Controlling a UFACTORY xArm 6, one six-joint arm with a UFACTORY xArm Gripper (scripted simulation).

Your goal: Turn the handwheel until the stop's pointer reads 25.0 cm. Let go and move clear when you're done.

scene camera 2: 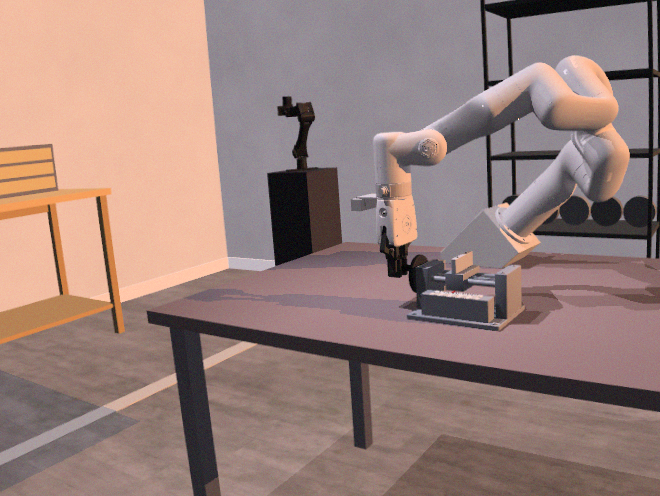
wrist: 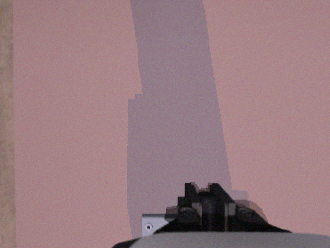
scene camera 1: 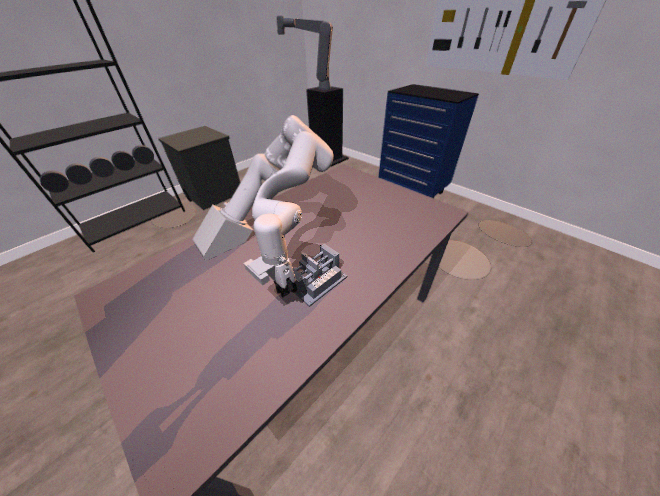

Labels:
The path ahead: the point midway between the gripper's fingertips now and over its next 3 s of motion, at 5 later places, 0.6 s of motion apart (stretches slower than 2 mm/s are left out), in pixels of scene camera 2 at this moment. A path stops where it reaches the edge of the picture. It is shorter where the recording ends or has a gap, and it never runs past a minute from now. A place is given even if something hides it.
My gripper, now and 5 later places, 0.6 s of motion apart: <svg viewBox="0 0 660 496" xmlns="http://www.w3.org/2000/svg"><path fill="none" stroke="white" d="M397 275L403 268L408 273L407 288L403 293L397 287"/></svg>

